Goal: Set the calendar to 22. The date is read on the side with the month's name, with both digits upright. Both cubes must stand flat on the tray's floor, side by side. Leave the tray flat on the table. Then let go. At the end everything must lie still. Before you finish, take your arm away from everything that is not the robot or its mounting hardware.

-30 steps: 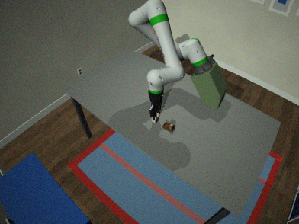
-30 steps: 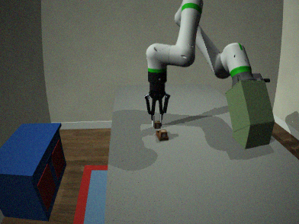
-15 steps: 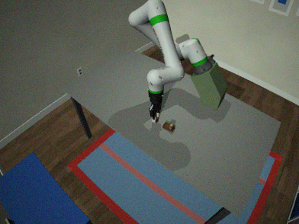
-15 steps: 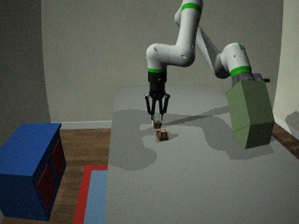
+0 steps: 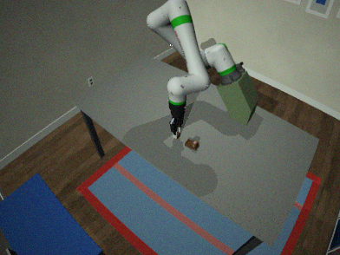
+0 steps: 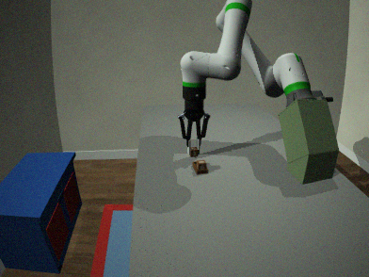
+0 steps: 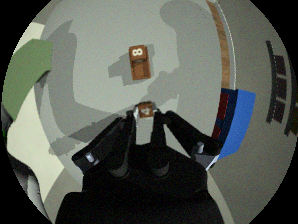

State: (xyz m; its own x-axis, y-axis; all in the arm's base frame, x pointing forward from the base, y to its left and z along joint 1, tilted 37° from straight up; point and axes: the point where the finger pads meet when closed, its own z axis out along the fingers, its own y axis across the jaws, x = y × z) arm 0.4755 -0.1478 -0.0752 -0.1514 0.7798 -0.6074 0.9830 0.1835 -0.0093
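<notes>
My gripper is now 20 mm past the tray, 110 mm to the right of it and 40 mm above it.
</notes>
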